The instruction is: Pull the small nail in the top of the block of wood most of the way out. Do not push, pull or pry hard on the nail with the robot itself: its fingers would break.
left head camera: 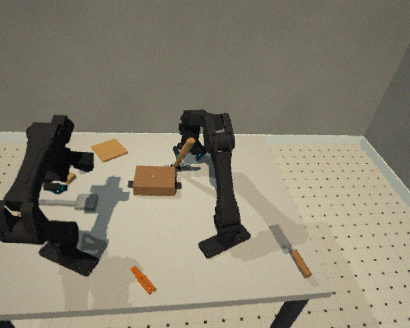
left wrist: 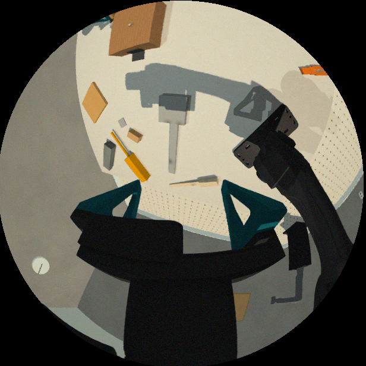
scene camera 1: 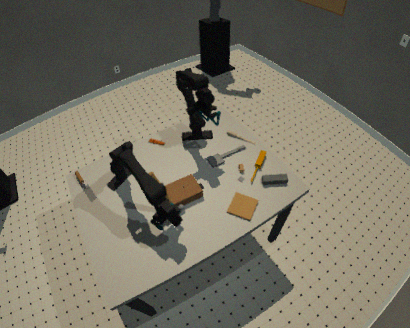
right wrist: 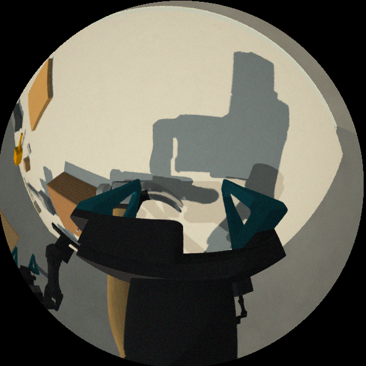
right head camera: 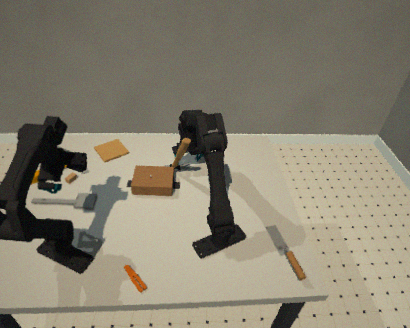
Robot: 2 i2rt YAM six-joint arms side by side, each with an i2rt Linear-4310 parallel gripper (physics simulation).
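Places are measured from the left arm's base along level axes (x ahead, y left, z up), in centimetres.
Where they show: left gripper, fingertip midpoint: [left head camera: 59, 180] [scene camera 1: 212, 122] [right head camera: 56, 180]; right gripper, fingertip midpoint: [left head camera: 187, 161] [scene camera 1: 169, 223] [right head camera: 187, 161]; left arm's base, origin of the base link: [left head camera: 69, 257] [scene camera 1: 197, 136] [right head camera: 65, 255]; right arm's base, origin of the base link: [left head camera: 224, 241] [scene camera 1: 122, 176] [right head camera: 219, 241].
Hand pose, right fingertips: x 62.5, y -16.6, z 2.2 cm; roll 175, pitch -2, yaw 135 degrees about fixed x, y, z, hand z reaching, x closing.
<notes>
Things, the pixels of their centre, and the offset from my right fingertips. "pt": a spot on its surface instead.
- brown wood block, body centre: [left head camera: 154, 179] [right head camera: 153, 179] [scene camera 1: 183, 190] dz +0.8, dx -18.3, dy +7.3 cm
- small nail, body centre: [left head camera: 152, 176] [right head camera: 150, 175] dz +3.8, dx -19.5, dy +7.8 cm
- claw hammer, body centre: [left head camera: 185, 155] [right head camera: 183, 155] [scene camera 1: 162, 197] dz +10.6, dx -8.7, dy -2.0 cm
- grey mallet, body centre: [left head camera: 63, 201] [right head camera: 63, 200] [scene camera 1: 228, 154] dz -1.4, dx -43.5, dy +34.3 cm
- orange clip, body centre: [left head camera: 142, 279] [right head camera: 134, 277] dz -1.7, dx -59.4, dy -9.8 cm
- trowel, surface spot: [left head camera: 301, 263] pt dz +1.6, dx -33.5, dy -57.5 cm
- tan square plate, body centre: [left head camera: 109, 149] [right head camera: 111, 150] [scene camera 1: 242, 206] dz -1.7, dx -7.6, dy +37.4 cm
- grey bar, body centre: [scene camera 1: 274, 179] dz -0.5, dx -21.8, dy +57.7 cm
The brown wood block [left head camera: 155, 186] [right head camera: 153, 187] [scene camera 1: 184, 191] [left wrist: 137, 32] sits mid-table between dark side clamps. The small nail [left head camera: 152, 176] [right head camera: 151, 176] [left wrist: 130, 24] shows as a pale dot on its top. The claw hammer [left head camera: 185, 151] [right head camera: 181, 151] [right wrist: 118, 300] is at the block's right in the head views, handle tilted steeply up, head low beside the block. My right gripper [right wrist: 181, 183] is open above the hammer's head; the handle rises beside the gripper body, outside the fingers. My left gripper [scene camera 1: 212, 117] [left wrist: 181, 184] is open and raised, away from the block.
A grey mallet [left head camera: 85, 202] [left wrist: 173, 125], an orange clip [left head camera: 143, 280], a trowel [left head camera: 301, 263], a tan square plate [left head camera: 109, 150], a yellow screwdriver [left wrist: 136, 167], a small wooden block [left wrist: 134, 135], a grey bar [scene camera 1: 275, 179] and a thin pointed tool [left wrist: 202, 181] lie around.
</notes>
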